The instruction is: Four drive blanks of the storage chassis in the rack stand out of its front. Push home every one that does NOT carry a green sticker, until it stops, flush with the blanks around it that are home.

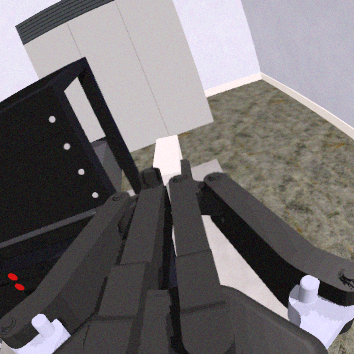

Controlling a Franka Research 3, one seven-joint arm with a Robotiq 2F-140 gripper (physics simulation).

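My gripper [170,152] is shut, with pale tips together and no object between them. It points past the right side of the black rack [112,132], whose upright and open side frame show at the left. The rack's dark panel [30,165] has a row of white round screws. Below it, at the lower left, part of a very dark front shows, with two red round marks, one [12,276] above the other [19,287]. The outlines of the drive blanks are too dark to tell, and my left finger linkage hides part of that area. A green sticker does not show.
A large pale cabinet [145,70] with a dark slatted edge [65,17] stands behind the rack. A light slab [240,260] lies under and right of my gripper. Mottled green-brown floor [280,150] reaches to the pale walls [310,60] at the right.
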